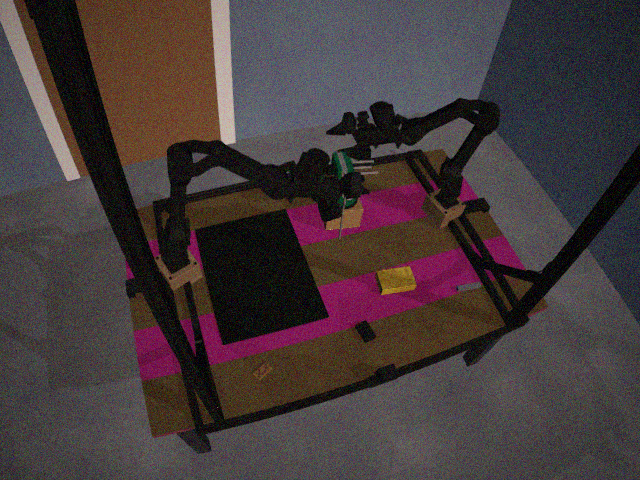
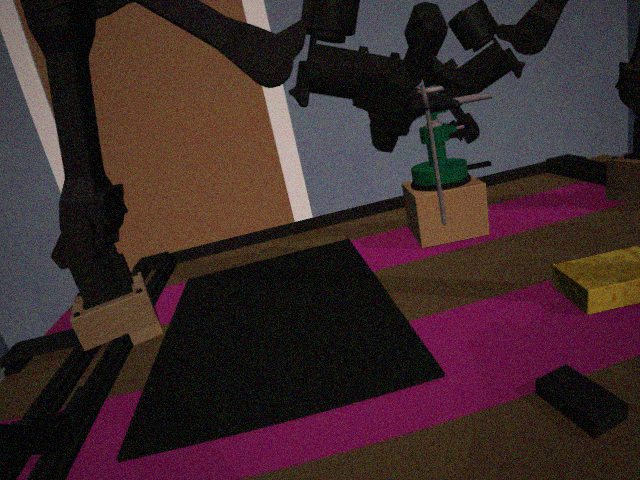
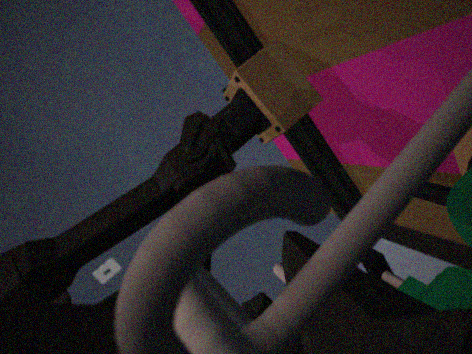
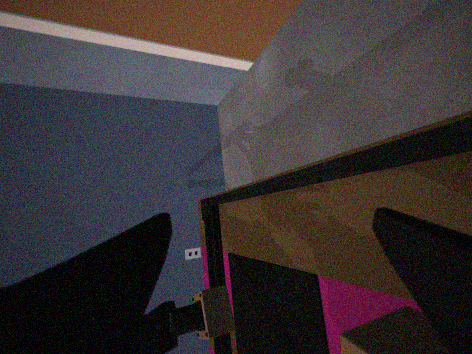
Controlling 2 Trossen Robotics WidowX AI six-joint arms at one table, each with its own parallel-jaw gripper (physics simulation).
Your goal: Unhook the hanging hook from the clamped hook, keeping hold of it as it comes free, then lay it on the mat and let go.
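Places are measured from the left arm's base along level axes (x ahead, y left, z up), in metres.
Pixels of known places: left gripper, fingertip midpoint: (image 1: 362, 190) (image 2: 464, 95) (image 3: 247, 242); right gripper, fingertip midpoint: (image 1: 331, 142) (image 4: 270, 219); left arm's base, link origin: (image 1: 176, 261) (image 2: 108, 293) (image 4: 199, 315); right arm's base, link origin: (image 1: 446, 199) (image 3: 251, 112).
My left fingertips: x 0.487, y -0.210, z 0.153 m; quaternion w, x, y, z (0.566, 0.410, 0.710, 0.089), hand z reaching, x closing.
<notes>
For each thing: its top centre in the pictures, then the offset to it from my left fingertips. Level surfaces: height alone.
- hanging hook, top centre: (image 3: 94, 343) (image 2: 424, 83) (image 1: 346, 198) 0.075 m back, 0.009 m right, 0.025 m up
- green vise, top centre: (image 1: 353, 159) 0.044 m ahead, 0.090 m left, 0.023 m up
- black mat, surface height: 0.214 m down
- wooden block, top centre: (image 2: 440, 182) (image 1: 342, 197) 0.032 m ahead, 0.096 m left, 0.134 m down
- yellow block, top centre: (image 2: 614, 266) (image 1: 396, 277) 0.007 m back, 0.193 m right, 0.191 m down
- small black block, top centre: (image 2: 580, 391) (image 1: 366, 330) 0.185 m back, 0.255 m right, 0.205 m down
- flat grey piece, top centre: (image 1: 469, 285) 0.163 m ahead, 0.354 m right, 0.205 m down
The hanging hook (image 1: 340, 227) (image 2: 440, 206) (image 3: 370, 210) is a thin grey rod with a curved end, its shank pointing down in front of the wooden block. My left gripper (image 1: 345, 193) (image 2: 428, 100) is shut on it near its upper end. The clamped hook (image 2: 478, 98) is a pale rod in the green vise (image 2: 439, 173) (image 1: 342, 164). The left gripper hides the meeting place of the hooks, so I cannot tell whether they still touch. The black mat (image 1: 258, 279) (image 2: 284, 351) (image 4: 277, 300) lies left of the vise. My right gripper (image 4: 270, 220) is open, behind the vise.
The vise stands on a wooden block (image 1: 352, 214) (image 2: 454, 211). A yellow block (image 1: 397, 280) (image 2: 604, 281) and a small black block (image 1: 365, 331) (image 2: 581, 400) lie right of the mat. A flat grey piece (image 1: 468, 286) lies farther right. Black frame posts rise around the table.
</notes>
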